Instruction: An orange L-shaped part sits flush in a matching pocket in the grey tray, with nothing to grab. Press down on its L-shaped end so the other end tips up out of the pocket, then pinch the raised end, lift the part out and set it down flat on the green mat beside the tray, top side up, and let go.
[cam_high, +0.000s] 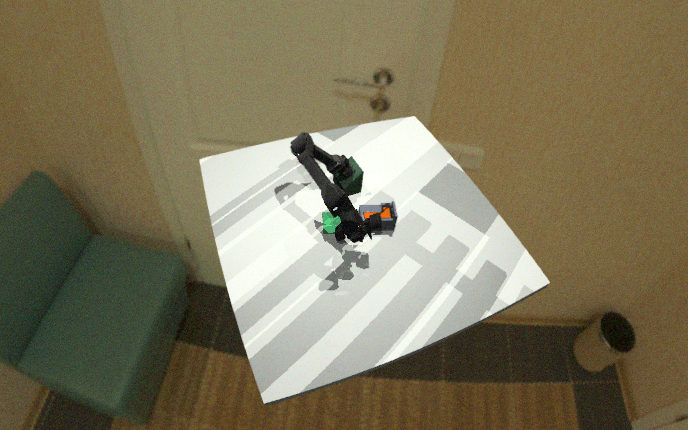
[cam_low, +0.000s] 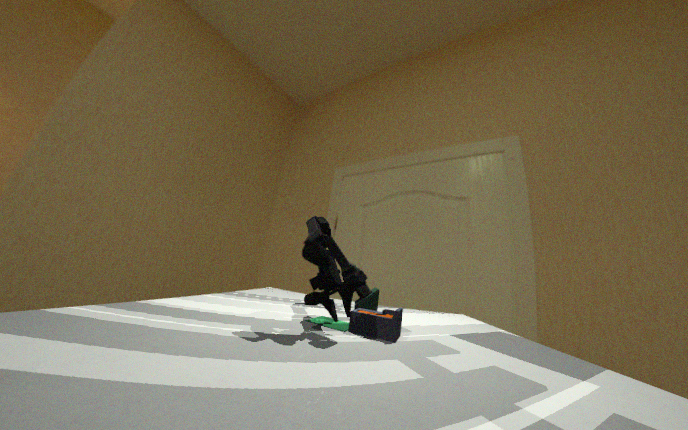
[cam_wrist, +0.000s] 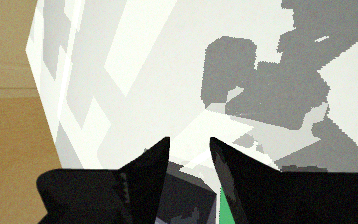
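Now: the orange L-shaped part 100 mm behind my gripper tip and 120 mm to the left of it. Also, from my gripper tip: grey tray (110 mm behind, 110 mm to the left, 70 mm below); green mat (160 mm behind, 40 mm to the right, 70 mm below).
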